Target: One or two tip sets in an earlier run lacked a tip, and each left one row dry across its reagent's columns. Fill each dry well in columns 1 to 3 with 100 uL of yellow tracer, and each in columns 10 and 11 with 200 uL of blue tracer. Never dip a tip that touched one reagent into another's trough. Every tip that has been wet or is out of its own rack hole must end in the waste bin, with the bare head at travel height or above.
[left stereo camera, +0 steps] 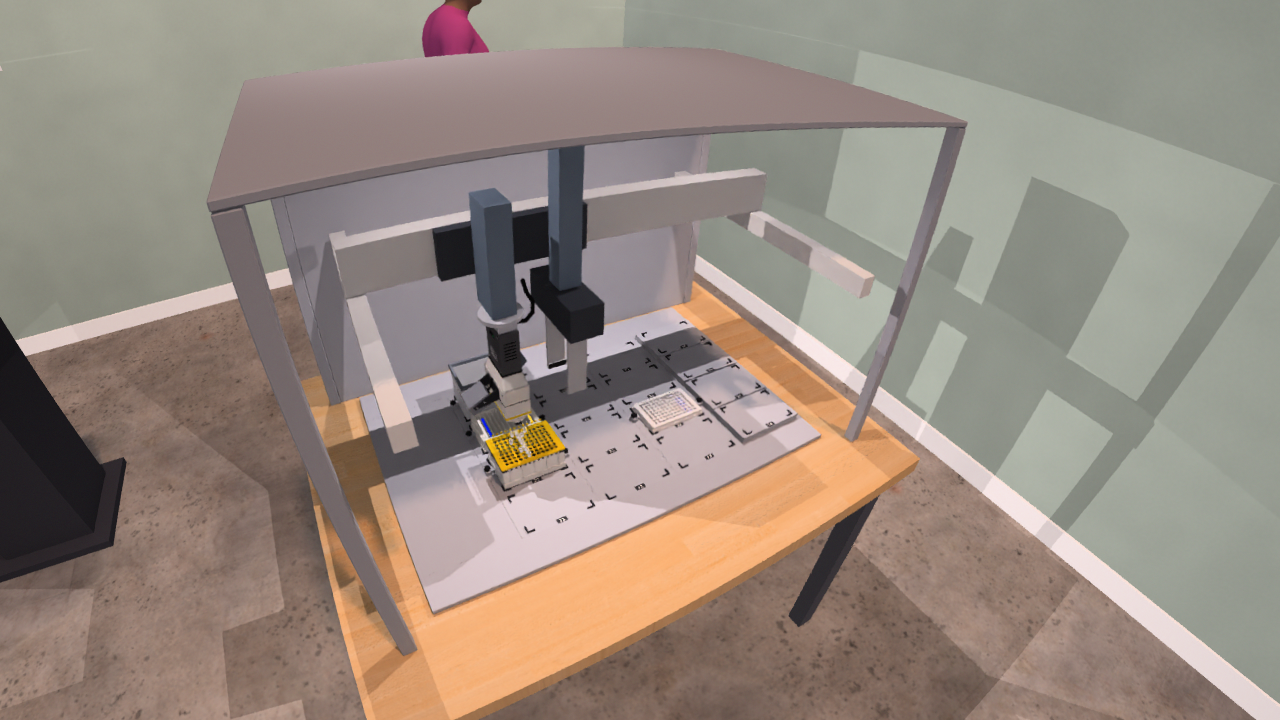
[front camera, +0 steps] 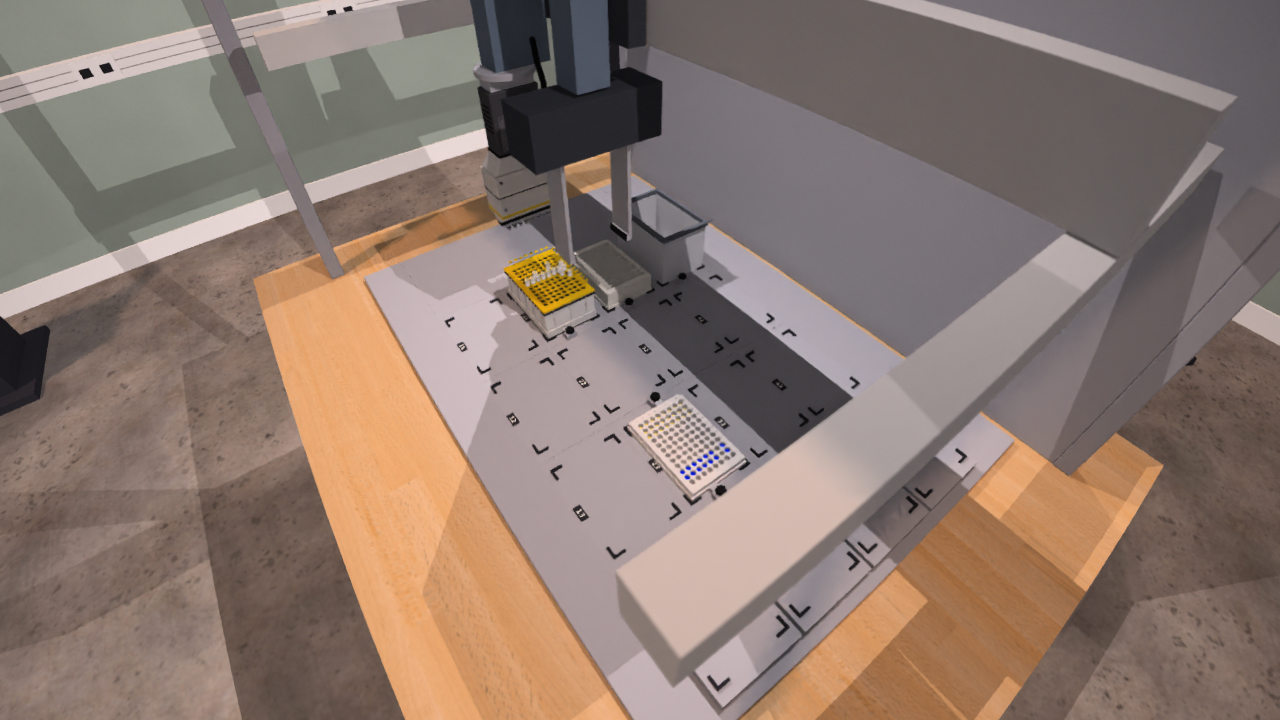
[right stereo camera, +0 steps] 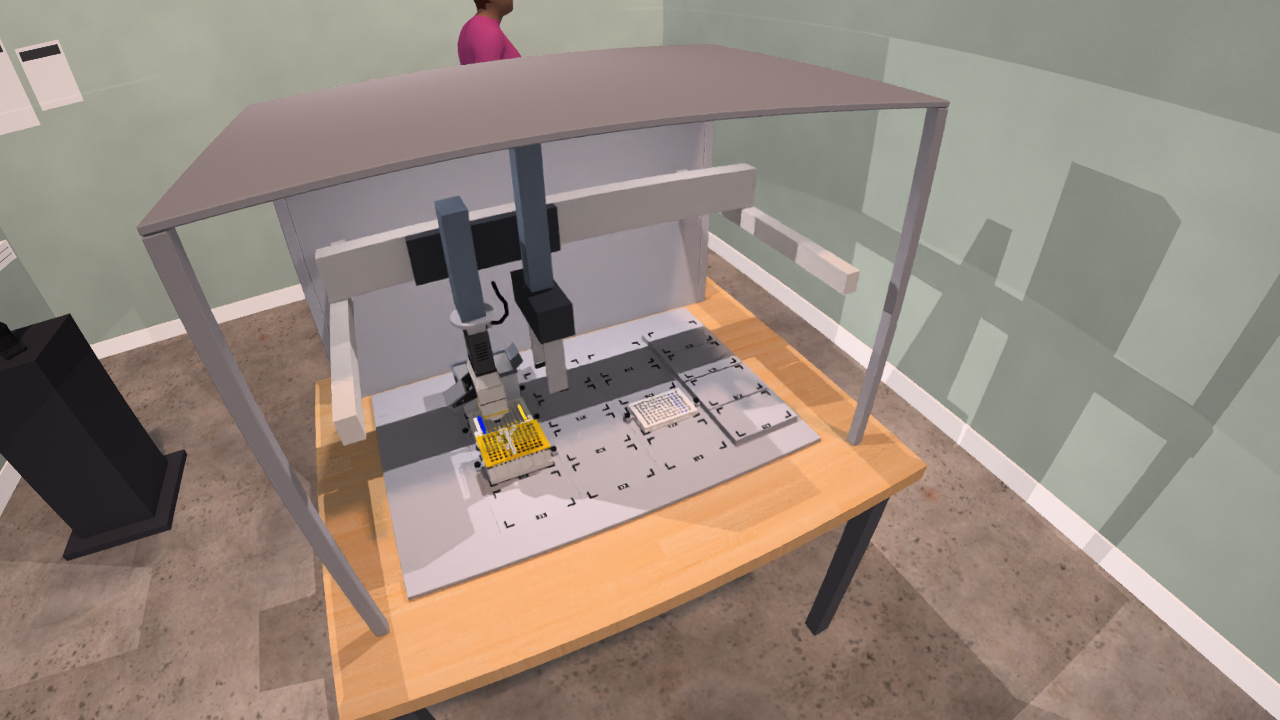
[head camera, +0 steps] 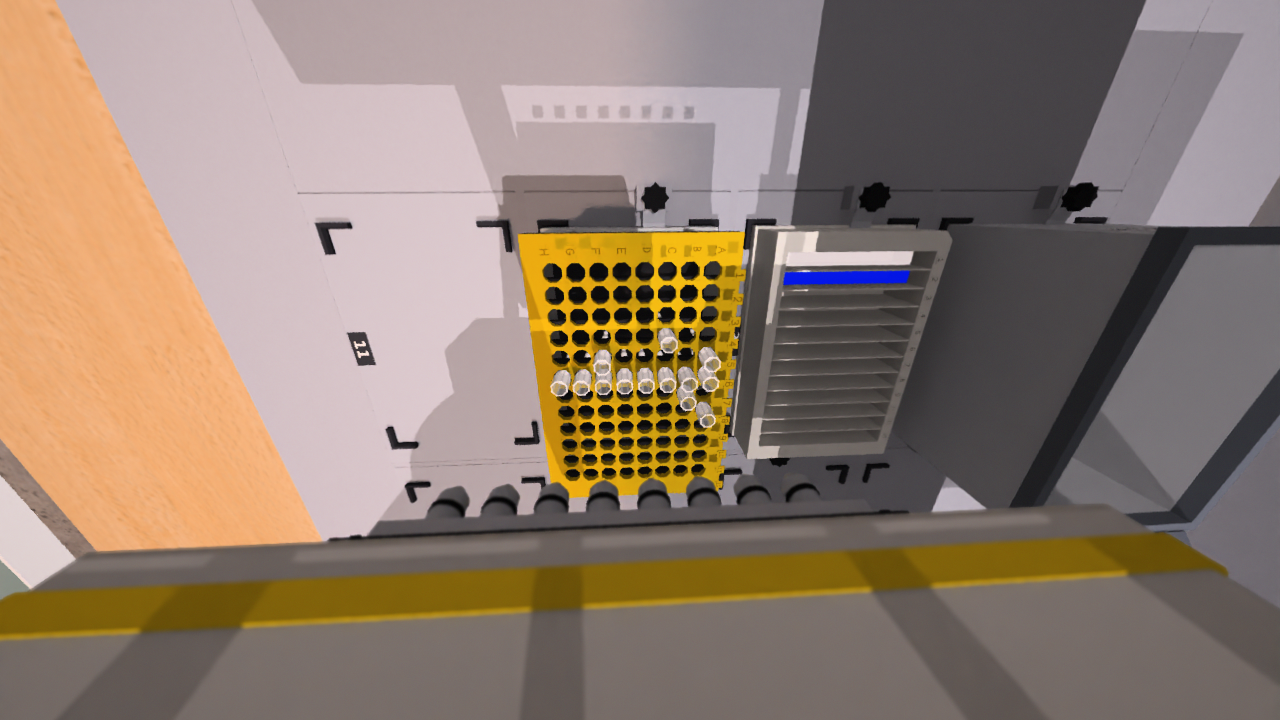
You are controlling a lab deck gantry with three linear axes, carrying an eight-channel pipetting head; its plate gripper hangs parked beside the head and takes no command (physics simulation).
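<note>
The pipetting head (front camera: pixel 516 189) (head camera: pixel 626 617) (left stereo camera: pixel 512 394) (right stereo camera: pixel 488 394) hangs low beside the yellow tip rack (front camera: pixel 581 300) (head camera: pixel 553 479) (left stereo camera: pixel 528 470) (right stereo camera: pixel 516 465); its eight nozzles look bare. In the head view a full line of tips crosses the rack's middle, with several single tips around it. The trough reservoir (front camera: pixel 617 291) (head camera: pixel 759 358) shows a blue channel; yellow in it is not visible there. The well plate (front camera: pixel 637 437) (left stereo camera: pixel 668 409) (right stereo camera: pixel 662 409) shows blue wells and faint yellow ones; any dry wells are too small to tell. The parked plate gripper (front camera: pixel 593 246) (left stereo camera: pixel 566 377) is open and empty.
The grey waste bin (front camera: pixel 678 255) (head camera: pixel 1011 340) stands beyond the reservoir. Black clamp knobs (front camera: pixel 569 330) (head camera: pixel 655 197) stand at the labware edges. A raised panel (left stereo camera: pixel 742 407) (right stereo camera: pixel 741 407) lies right of the plate. A beam (front camera: pixel 850 447) crosses the front view.
</note>
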